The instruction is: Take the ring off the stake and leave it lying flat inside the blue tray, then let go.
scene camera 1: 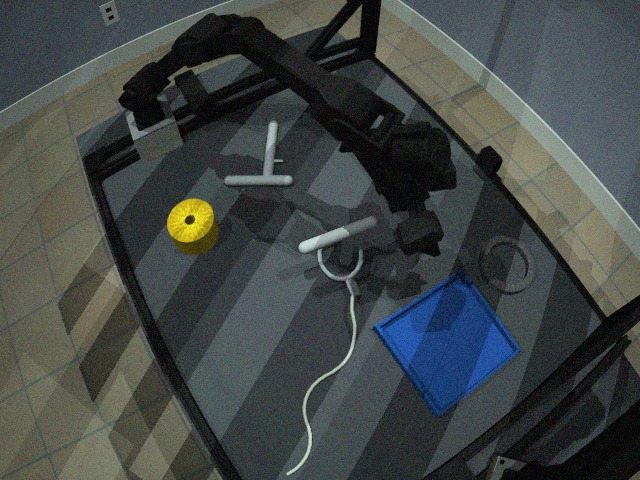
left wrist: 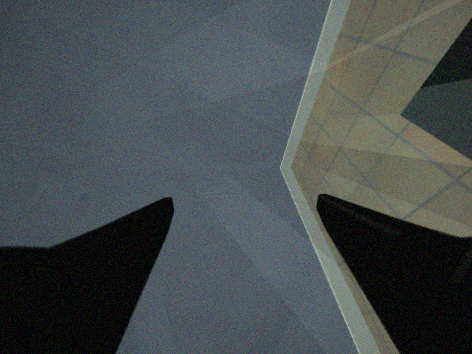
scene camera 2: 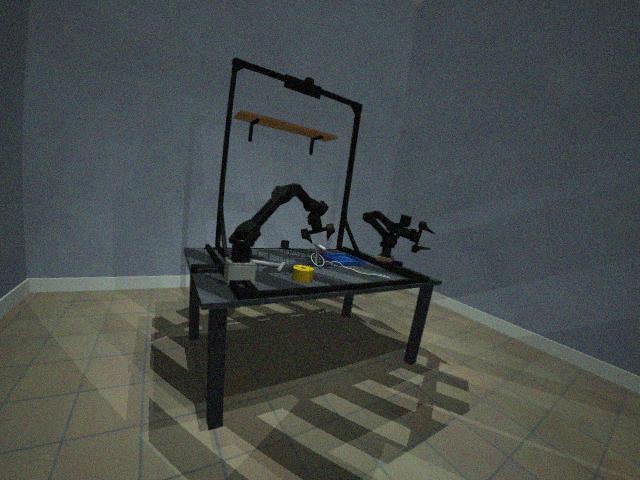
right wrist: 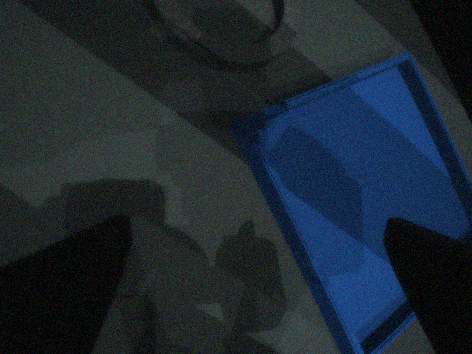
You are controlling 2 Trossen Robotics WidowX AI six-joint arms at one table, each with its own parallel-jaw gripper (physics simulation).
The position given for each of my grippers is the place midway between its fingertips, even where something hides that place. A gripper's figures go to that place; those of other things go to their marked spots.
Labels:
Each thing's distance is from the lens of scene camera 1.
my right gripper [scene camera 1: 431, 234]: 0.76 m
yellow spool [scene camera 1: 192, 225]: 0.84 m
T-shaped piece [scene camera 1: 267, 179]: 0.91 m
stake [scene camera 1: 346, 234]: 0.73 m
The marked spots on the stake and the yellow spool are 0.28 m apart.

